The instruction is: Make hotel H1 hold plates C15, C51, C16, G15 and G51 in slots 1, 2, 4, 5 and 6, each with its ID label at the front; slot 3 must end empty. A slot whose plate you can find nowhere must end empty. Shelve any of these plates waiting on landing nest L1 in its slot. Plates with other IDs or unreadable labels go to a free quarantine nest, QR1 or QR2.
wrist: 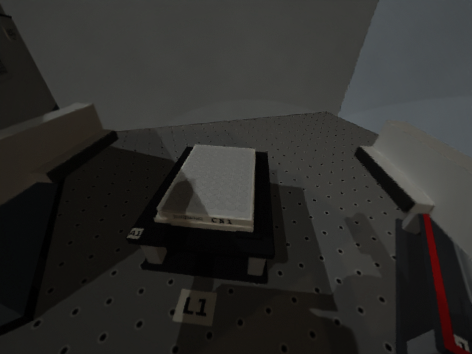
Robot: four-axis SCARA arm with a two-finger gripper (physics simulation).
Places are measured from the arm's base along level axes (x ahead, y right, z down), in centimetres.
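Pixels of known places: gripper, fingertip midpoint: (233, 129).
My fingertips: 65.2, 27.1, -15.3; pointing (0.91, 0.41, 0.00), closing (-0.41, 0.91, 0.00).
Observation:
For each thing: its top centre in the pictures, then the offset to it from my fingertips, as dx, dy, dz. "*": a spot on its surface instead. Level surfaces: height alone.
- white plate at its top centre: (216, 172) +6.6, +0.5, +7.6
- black landing nest at a spot on its surface: (263, 200) * +2.4, +4.3, +9.0
- nest's L1 tag at a spot on its surface: (195, 307) * -3.0, -4.0, +14.0
- dark nest with a red rim, surface spot: (439, 287) * -8.9, +12.0, +9.0
- dark block at a spot on its surface: (25, 250) * +5.0, -17.2, +11.2
- dark upright structure at a spot on its surface: (22, 75) * +28.0, -21.9, +0.8
- perforated deck at its surface level: dz +14.0
A white plate (215, 182) lies flat on the black landing nest (263, 200), with the nest's L1 tag (195, 307) on the floor plate in front. The label on the plate's front edge reads C51, though dimly lit. My gripper (233, 129) is open, one finger at the left and one at the right of the view, with the plate between and beyond them, touching neither. A shadow falls over part of the plate. The hotel is not identifiable in this view.
A dark nest with a red rim (439, 287) stands at the lower right, partly cut off. A dark block (25, 250) stands at the lower left, below the left finger. A dark upright structure (22, 75) shows at the upper left. The perforated deck (305, 135) ends at a pale wall.

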